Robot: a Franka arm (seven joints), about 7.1 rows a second.
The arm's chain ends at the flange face. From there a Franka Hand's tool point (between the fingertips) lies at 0.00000 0.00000 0.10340 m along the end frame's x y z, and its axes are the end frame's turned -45 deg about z.
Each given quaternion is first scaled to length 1.
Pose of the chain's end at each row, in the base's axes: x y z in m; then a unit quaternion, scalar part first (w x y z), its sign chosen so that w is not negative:
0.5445, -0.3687, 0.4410, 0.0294, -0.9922, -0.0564, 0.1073
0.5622, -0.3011, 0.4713, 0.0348, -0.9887, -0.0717, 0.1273
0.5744, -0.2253, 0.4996, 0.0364, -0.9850, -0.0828, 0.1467
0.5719, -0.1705, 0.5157, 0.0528, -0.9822, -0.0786, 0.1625
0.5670, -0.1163, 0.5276, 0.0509, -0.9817, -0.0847, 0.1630
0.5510, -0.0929, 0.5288, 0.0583, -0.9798, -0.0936, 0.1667
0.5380, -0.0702, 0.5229, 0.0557, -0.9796, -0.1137, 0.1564
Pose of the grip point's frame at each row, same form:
0.5221, -0.3639, 0.3402, 0.0682, -0.8951, -0.4318, 0.0879
0.5357, -0.2959, 0.3715, 0.0809, -0.8860, -0.4446, 0.1043
0.5439, -0.2204, 0.4009, 0.0898, -0.8784, -0.4535, 0.1216
0.5380, -0.1624, 0.4183, 0.1110, -0.8773, -0.4485, 0.1299
0.5330, -0.1088, 0.4302, 0.1094, -0.8745, -0.4539, 0.1311
0.5161, -0.0843, 0.4318, 0.1177, -0.8694, -0.4614, 0.1317
0.5050, -0.0626, 0.4252, 0.1113, -0.8615, -0.4799, 0.1232

